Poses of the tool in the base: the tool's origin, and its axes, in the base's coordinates. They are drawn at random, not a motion.
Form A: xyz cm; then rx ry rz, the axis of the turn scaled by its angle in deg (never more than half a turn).
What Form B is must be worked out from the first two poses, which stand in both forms.
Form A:
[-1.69 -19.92 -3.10 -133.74 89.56 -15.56]
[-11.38 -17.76 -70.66 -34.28 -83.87 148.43]
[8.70 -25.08 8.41 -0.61 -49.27 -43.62]
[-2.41 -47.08 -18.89 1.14 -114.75 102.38]
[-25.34 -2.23 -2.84 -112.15 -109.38 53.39]
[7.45 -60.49 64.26 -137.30 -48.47 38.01]
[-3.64 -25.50 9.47 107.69 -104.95 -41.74]
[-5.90 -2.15 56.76 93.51 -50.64 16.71]
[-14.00 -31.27 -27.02 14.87 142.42 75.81]
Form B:
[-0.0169 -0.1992 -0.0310 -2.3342 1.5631 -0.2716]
[-0.1138 -0.1776 -0.7066 -0.5983 -1.4638 2.5906]
[0.0870 -0.2508 0.0841 -0.0106 -0.8599 -0.7613]
[-0.0241 -0.4708 -0.1889 0.0199 -2.0028 1.7869]
[-0.2534 -0.0223 -0.0284 -1.9574 -1.9090 0.9318]
[0.0745 -0.6049 0.6426 -2.3963 -0.8460 0.6634]
[-0.0364 -0.2550 0.0947 1.8795 -1.8317 -0.7285]
[-0.0590 -0.0215 0.5676 1.6321 -0.8838 0.2916]
[-0.1400 -0.3127 -0.2702 0.2595 2.4857 1.3231]

